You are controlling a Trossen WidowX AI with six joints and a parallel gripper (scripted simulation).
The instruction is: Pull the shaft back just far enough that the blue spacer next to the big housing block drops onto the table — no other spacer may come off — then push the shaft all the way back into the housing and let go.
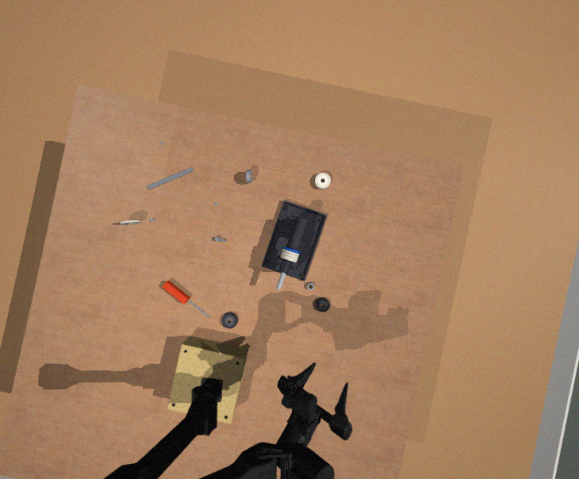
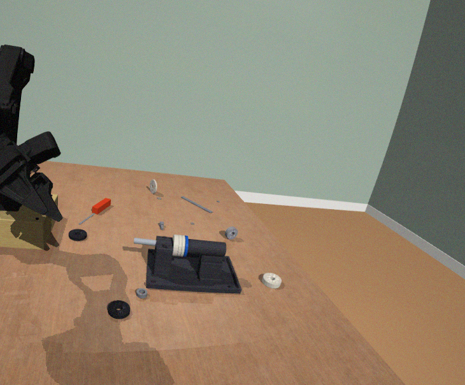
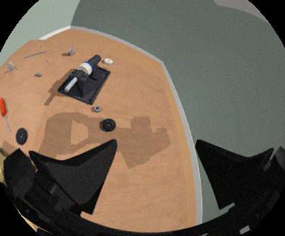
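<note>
My gripper tip is 25 cm short of the grey shaft, 14 cm above it and 13 cm to the right of it. The rest, counted from my gripper tip: white ring 52 cm ahead, 21 cm below, 3 cm to the left; blue spacer 29 cm ahead, 14 cm below, 12 cm to the left; red-handled screwdriver 45 cm to the left, 21 cm below, 10 cm ahead.
</note>
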